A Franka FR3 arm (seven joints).
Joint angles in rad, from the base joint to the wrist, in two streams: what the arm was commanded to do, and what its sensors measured. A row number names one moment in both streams.
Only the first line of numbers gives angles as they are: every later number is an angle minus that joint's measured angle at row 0.
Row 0, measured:
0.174, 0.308, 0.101, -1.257, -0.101, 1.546, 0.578
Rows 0 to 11, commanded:
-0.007, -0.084, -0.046, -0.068, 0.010, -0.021, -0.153
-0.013, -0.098, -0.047, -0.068, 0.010, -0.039, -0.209
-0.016, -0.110, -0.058, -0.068, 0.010, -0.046, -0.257
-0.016, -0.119, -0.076, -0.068, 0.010, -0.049, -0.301
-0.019, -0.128, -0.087, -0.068, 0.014, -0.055, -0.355
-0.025, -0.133, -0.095, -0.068, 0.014, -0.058, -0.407
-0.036, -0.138, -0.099, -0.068, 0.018, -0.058, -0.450
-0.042, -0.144, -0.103, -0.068, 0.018, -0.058, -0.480
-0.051, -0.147, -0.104, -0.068, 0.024, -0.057, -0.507
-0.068, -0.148, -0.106, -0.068, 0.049, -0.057, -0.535
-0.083, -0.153, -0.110, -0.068, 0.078, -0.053, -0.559
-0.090, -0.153, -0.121, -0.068, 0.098, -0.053, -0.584
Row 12, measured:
-0.048, -0.122, -0.113, -0.031, 0.028, -0.058, -0.492
